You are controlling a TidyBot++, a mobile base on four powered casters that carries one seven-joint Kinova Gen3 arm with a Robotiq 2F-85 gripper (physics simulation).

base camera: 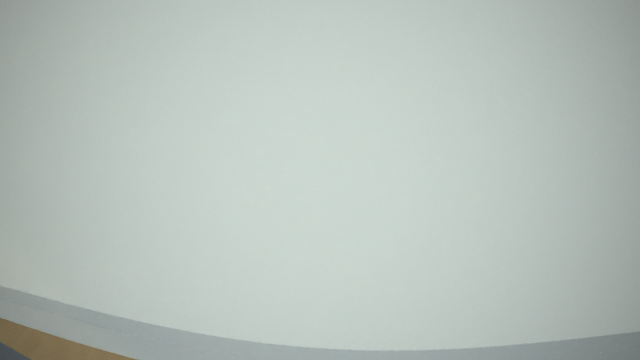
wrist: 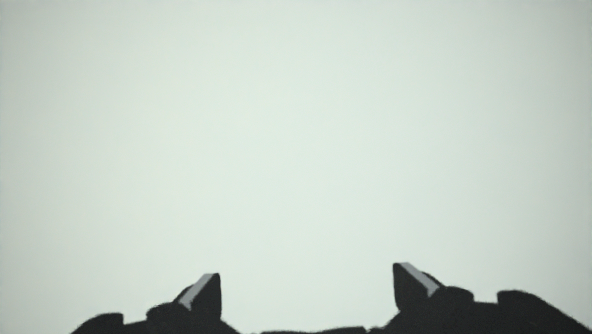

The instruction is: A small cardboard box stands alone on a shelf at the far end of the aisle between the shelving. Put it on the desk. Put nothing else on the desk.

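Places are measured from the arm's base along level axes (x back, y down, z right), in centimetres.
Pixels of known places: gripper, fingertip midpoint: [wrist: 307,287].
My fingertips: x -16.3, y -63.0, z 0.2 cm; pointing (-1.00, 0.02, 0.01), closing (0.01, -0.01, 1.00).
Observation:
Behind a point stands the place of what it marks.
My gripper [wrist: 307,287] @(x -16.3, y -63.0, z 0.2 cm) is open and empty in the wrist view, its two dark fingers wide apart at the bottom, with a pale wall [wrist: 300,125] @(x -19.7, y -71.5, z 0.4 cm) beyond them. The small cardboard box, the shelf and the desk do not show in either view.
In the base camera view a pale wall [base camera: 320,150] @(x -19.7, y 12.8, z -0.3 cm) stands close in front and fills most of the picture. A grey-blue skirting strip [base camera: 165,337] @(x -19.9, y 30.8, z -13.9 cm) runs along its foot. A piece of brown floor [base camera: 55,345] @(x -20.0, y 39.7, z -33.8 cm) shows at the bottom left, beside a dark edge [base camera: 9,353] in the corner.

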